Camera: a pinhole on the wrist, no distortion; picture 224 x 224 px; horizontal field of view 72.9 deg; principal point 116.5 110.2 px. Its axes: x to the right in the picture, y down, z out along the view. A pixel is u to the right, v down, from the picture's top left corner.
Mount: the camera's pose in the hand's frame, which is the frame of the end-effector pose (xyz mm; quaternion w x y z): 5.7 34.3 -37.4 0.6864 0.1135 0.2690 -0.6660
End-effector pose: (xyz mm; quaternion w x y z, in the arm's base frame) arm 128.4 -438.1 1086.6 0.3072 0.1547 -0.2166 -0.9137
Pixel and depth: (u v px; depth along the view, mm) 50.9 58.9 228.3
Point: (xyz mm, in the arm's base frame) 47.3 -357.8 1274.4
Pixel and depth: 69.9 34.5 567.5
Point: -71.4 -78.8 1541.4
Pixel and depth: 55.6 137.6 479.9
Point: -229.5 -402.1 1417.3
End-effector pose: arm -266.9 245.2 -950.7 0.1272 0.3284 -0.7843 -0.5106
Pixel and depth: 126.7 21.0 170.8
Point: -260.9 347.1 -1059.9
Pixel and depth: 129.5 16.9 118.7
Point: -258.5 310.6 -1013.7
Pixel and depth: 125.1 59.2 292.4
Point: -308.9 381.4 -1166.3
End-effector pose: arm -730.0 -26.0 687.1 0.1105 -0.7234 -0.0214 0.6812
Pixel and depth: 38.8 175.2 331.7
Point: -1011.3 32.6 451.1
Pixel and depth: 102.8 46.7 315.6
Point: -983.4 111.3 748.7
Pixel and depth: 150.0 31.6 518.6
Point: -1082.0 342.5 879.7
